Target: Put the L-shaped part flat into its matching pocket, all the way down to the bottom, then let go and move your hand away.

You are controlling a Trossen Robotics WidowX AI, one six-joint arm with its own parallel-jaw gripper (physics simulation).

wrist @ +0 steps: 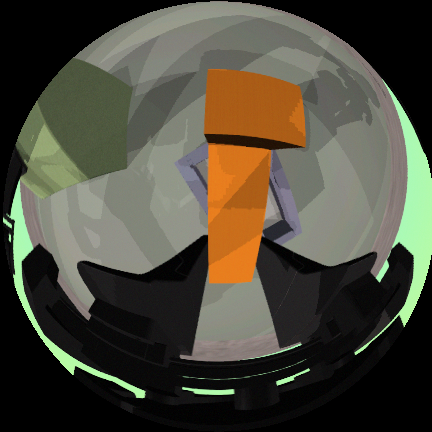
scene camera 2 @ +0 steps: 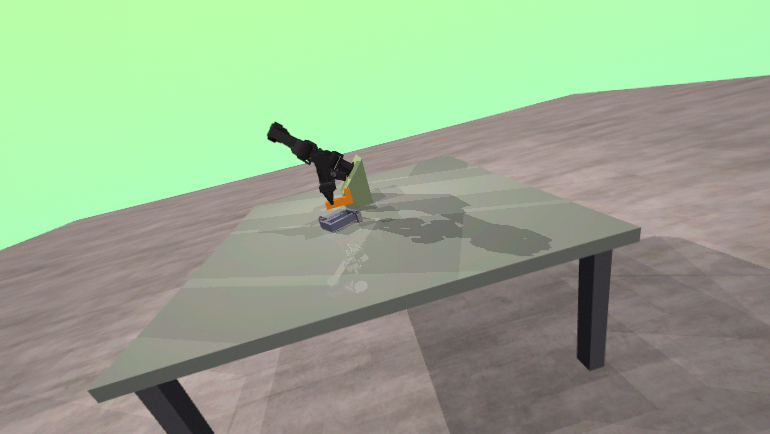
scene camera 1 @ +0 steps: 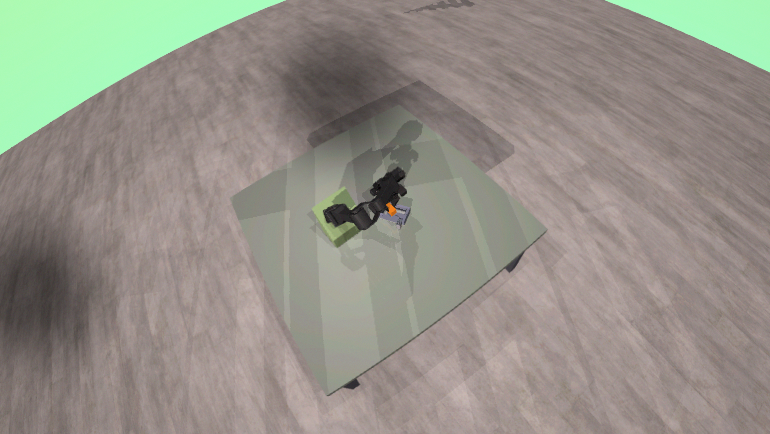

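The orange L-shaped part [scene camera 1: 391,209] [scene camera 2: 339,201] [wrist: 235,200] is held above the grey-purple pocket block, apart from it. My gripper [scene camera 2: 331,202] [wrist: 231,241] is shut on the long arm of the part. In the wrist view the part's short arm points away from the fingers and to the right. The pocket block [scene camera 1: 403,215] [scene camera 2: 338,222] [wrist: 290,220] sits on the table below, turned at an angle to the part. The part hides the middle of the block in the wrist view. The exact height of the part over the block is hard to tell.
A green wedge-shaped base [scene camera 1: 338,237] [scene camera 2: 360,188] [wrist: 95,120] carries the arm and stands beside the pocket block. The greenish table [scene camera 1: 355,334] [scene camera 2: 258,296] bears both, with the arm's dark shadows across its top.
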